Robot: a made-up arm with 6 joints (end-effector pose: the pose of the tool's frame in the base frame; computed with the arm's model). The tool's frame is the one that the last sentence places. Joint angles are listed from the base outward.
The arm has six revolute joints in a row. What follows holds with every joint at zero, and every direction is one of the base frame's.
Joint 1 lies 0.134 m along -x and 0.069 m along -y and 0.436 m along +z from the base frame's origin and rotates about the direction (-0.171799, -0.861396, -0.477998).
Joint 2 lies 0.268 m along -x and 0.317 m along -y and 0.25 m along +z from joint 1 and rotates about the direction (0.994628, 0.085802, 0.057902).
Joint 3 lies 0.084 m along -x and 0.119 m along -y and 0.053 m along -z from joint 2 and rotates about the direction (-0.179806, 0.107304, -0.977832).
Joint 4 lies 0.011 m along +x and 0.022 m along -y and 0.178 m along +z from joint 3 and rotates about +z.
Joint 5 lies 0.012 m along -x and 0.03 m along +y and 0.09 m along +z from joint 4 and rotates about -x.
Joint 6 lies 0.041 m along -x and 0.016 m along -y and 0.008 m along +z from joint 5 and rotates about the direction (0.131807, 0.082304, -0.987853).
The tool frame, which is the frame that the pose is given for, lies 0.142 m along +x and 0.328 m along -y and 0.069 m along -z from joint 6; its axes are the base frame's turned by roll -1.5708, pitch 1.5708 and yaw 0 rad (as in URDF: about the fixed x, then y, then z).
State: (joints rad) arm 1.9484 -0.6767 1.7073 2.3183 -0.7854 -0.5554
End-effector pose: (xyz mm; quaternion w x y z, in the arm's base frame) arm -543.7 -109.5 164.9 0.5868 -0.7378 0.3337 0.0053
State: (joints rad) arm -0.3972 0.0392 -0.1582 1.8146 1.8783 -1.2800
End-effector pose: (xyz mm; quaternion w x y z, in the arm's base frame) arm -390.1 -371.5 1005.1 0.4283 0.8367 0.2491 0.2334
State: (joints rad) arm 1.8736 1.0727 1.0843 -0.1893 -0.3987 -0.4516
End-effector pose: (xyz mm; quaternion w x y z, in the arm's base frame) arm -422.2 -393.8 -199.2 0.9435 -0.2546 -0.2067 0.0475
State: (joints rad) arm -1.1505 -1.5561 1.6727 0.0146 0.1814 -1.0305
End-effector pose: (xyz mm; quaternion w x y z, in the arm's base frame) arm 262.5 -294.1 1062.6 0.1235 0.7442 -0.6549 -0.0438
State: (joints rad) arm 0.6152 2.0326 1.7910 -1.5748 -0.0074 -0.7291
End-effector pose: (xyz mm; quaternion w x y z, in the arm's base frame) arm -814.5 -507.0 387.7 0.2572 0.4738 0.7011 0.4667
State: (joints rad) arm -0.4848 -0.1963 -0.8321 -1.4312 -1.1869 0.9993
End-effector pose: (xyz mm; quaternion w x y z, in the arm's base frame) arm -472.1 -486.9 747.8 0.6712 0.4164 0.4833 0.3776
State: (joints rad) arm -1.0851 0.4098 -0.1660 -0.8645 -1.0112 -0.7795
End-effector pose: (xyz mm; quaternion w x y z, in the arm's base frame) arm 163.7 -700.1 389.1 0.6186 0.0323 0.2846 0.7316
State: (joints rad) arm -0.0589 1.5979 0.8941 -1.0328 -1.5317 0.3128
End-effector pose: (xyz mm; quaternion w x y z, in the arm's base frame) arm -437.0 -233.2 539.0 0.6163 0.7488 0.2357 -0.0627
